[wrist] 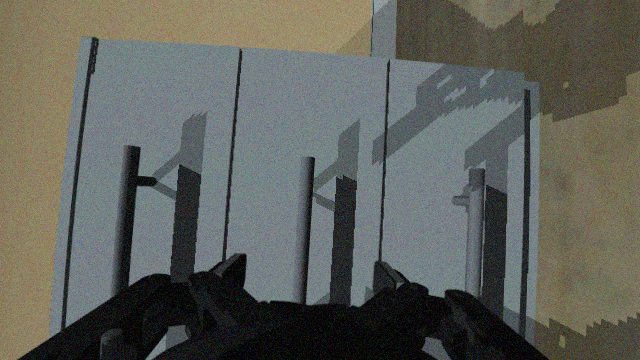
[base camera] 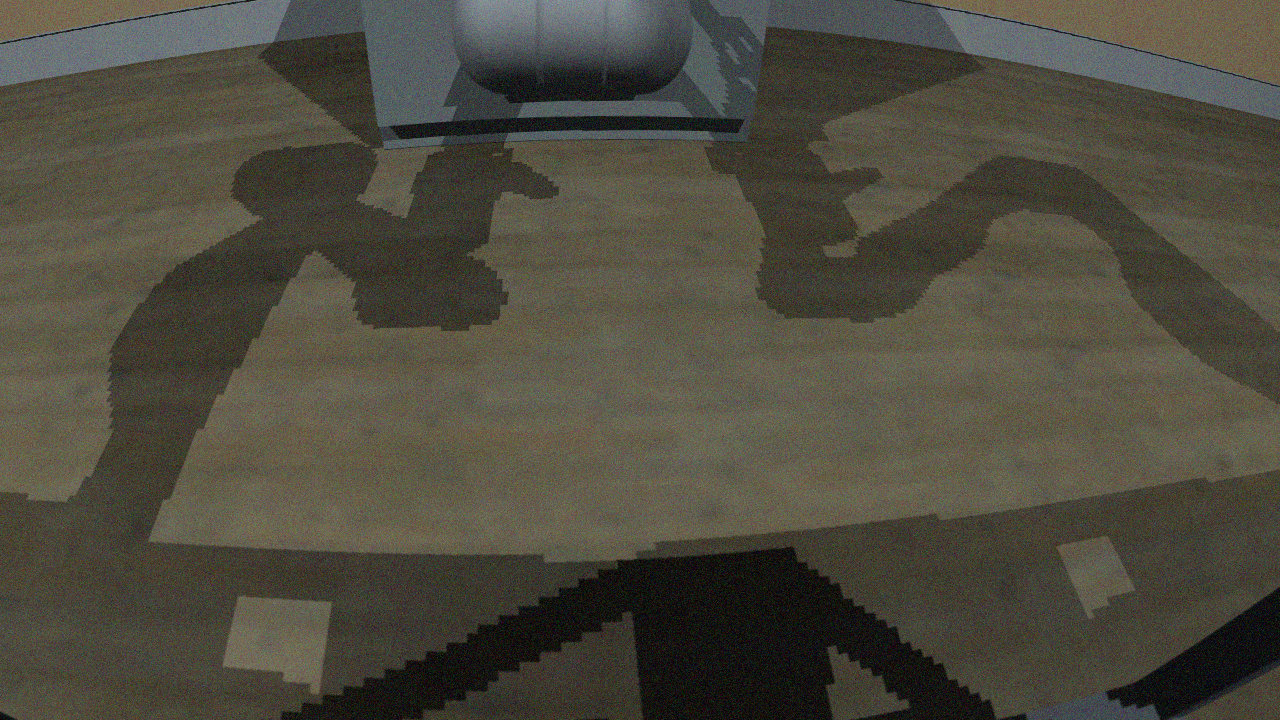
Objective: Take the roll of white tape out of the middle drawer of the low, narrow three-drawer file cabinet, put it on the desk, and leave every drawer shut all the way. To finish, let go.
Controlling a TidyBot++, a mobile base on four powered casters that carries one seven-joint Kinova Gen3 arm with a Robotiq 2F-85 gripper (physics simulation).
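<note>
The grey three-drawer file cabinet (base camera: 407, 98) (wrist: 270, 100) faces me; the wrist view shows it turned sideways, its top to the left. The top drawer (wrist: 160, 90), middle drawer (wrist: 310, 105) and bottom drawer (wrist: 425, 200) look shut, each with a bar handle. My gripper (wrist: 310, 272) is open and empty, its fingertips on either side of the middle drawer's handle (wrist: 305, 215) in the wrist view; its distance from the handle is hard to tell. The base camera shows a rounded part of my arm in front of the cabinet. The white tape and the desk do not show.
A tan wall (base camera: 1190, 31) (wrist: 225, 22) with a grey baseboard (base camera: 1074, 58) (wrist: 384, 35) stands behind the cabinet. The wooden floor (base camera: 626, 402) (wrist: 590, 175) lies before it, crossed by shadows of my arm.
</note>
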